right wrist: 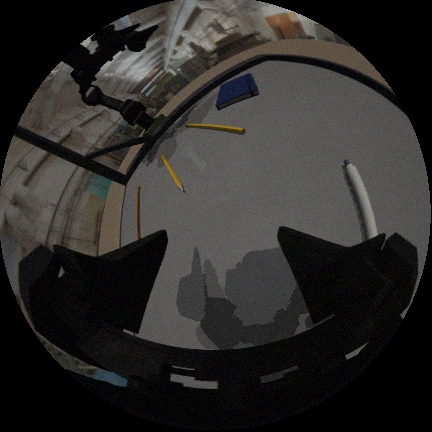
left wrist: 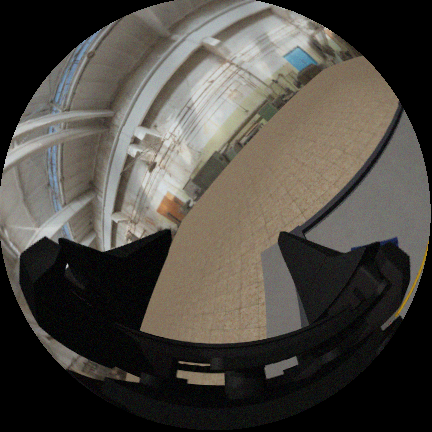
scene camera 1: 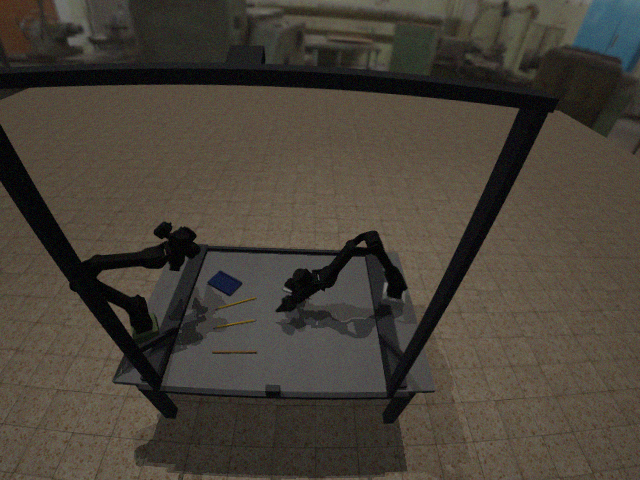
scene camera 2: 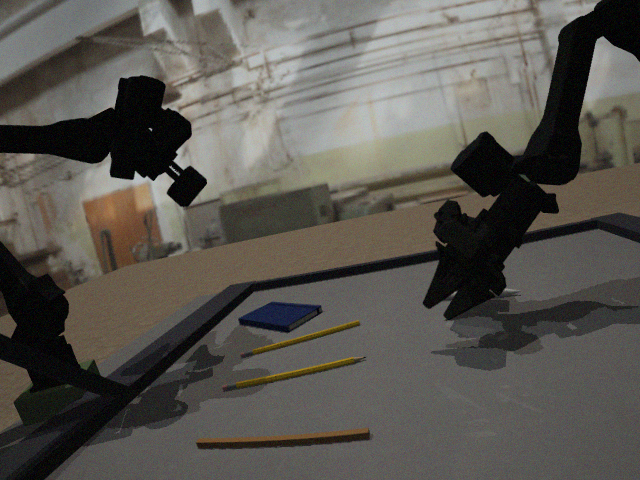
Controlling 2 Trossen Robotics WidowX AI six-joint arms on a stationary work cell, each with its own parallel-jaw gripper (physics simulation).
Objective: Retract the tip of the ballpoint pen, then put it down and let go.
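Places are measured from the left arm's base along level axes (x ahead, y left, z up), in millimetres.
Pixels of known places: left gripper, fingertip midpoint: [left wrist: 226, 236] [scene camera 2: 172, 167]; right gripper, fingertip midpoint: [right wrist: 223, 234] [scene camera 1: 280, 308] [scene camera 2: 436, 312]; left arm's base, origin of the base link: [right wrist: 150, 124] [scene camera 1: 143, 325]; right arm's base, origin of the base link: [scene camera 1: 394, 292].
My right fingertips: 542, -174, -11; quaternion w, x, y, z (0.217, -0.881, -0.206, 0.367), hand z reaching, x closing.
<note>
Ahead of a thing's pixels: the offset from my right fingertips to its middle, as dx, dy, dz.
The white ballpoint pen {+111, +54, -23} [right wrist: 363, 202] [scene camera 2: 509, 292] lies on the table. In the right wrist view it is at the right, one dark end pointing up the picture and the rest hidden behind the right-hand finger. Whether its tip is out cannot be told. My right gripper [right wrist: 223, 234] [scene camera 2: 437, 310] is open and empty, low over the table; the pen lies to one side, outside the gap between its fingers. My left gripper [left wrist: 226, 236] is open and empty, raised high near the table's left edge in scene camera 1.
A blue notebook {-162, +271, -23} [scene camera 1: 224, 283] [scene camera 2: 280, 316] [right wrist: 237, 91], two yellow pencils {-159, +134, -25} [scene camera 2: 305, 338] {-196, +34, -25} [scene camera 2: 299, 373] and an orange-brown stick {-247, -88, -25} [scene camera 1: 234, 352] [scene camera 2: 283, 438] lie on the table, left of the right gripper in the scene views. Dark frame posts [scene camera 1: 470, 232] stand at the table's sides.
</note>
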